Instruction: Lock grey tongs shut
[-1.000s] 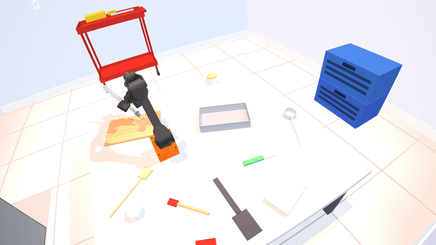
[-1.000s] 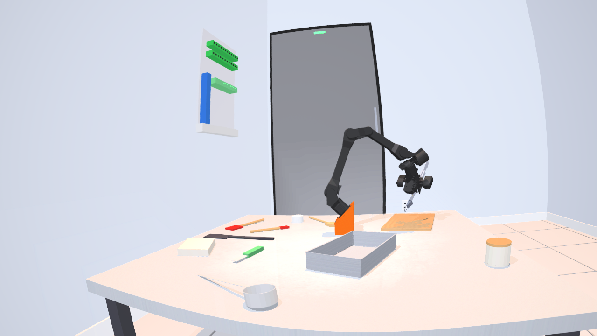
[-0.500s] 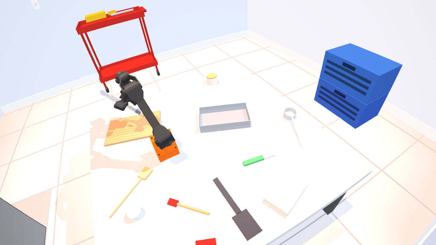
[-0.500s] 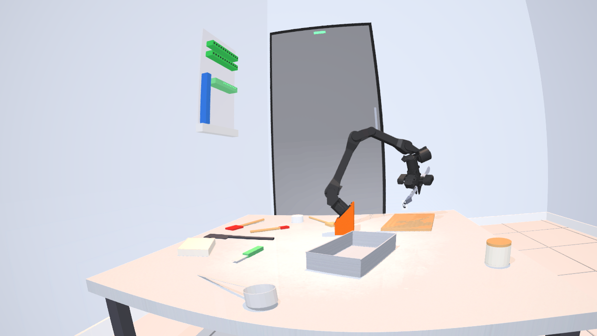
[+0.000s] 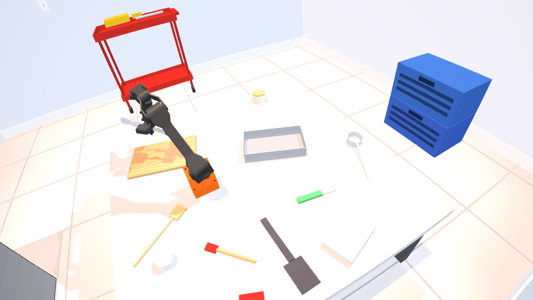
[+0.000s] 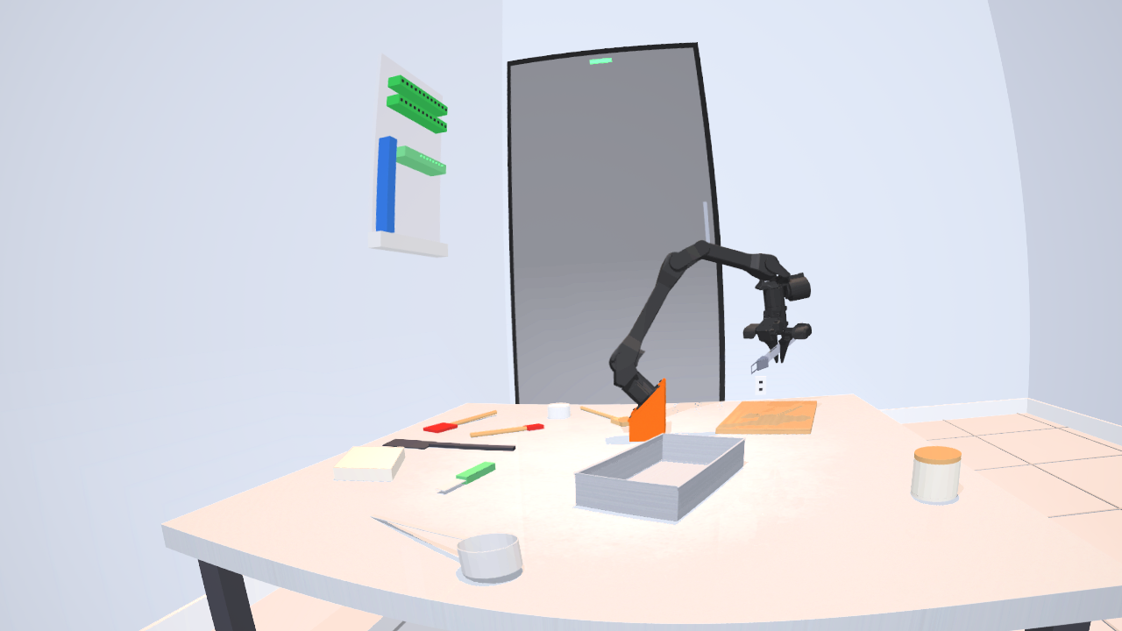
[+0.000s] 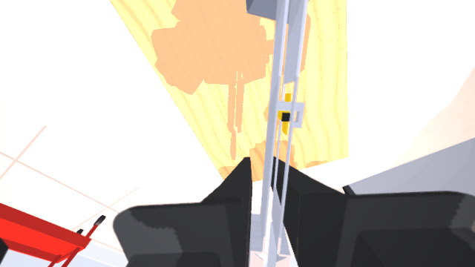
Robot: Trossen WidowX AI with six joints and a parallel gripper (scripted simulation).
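My gripper tip is now 40 mm short of the yellow lock piece, 30 mm to the left of it and 30 mm below it. Also, from my gripper tip: grey roasting tin (550 mm ahead, 260 mm to the right, 120 mm below); wooden board (10 mm ahead, 20 mm to the right, 140 mm below); lidded jar (670 mm ahead, 190 mm to the left, 110 mm below).
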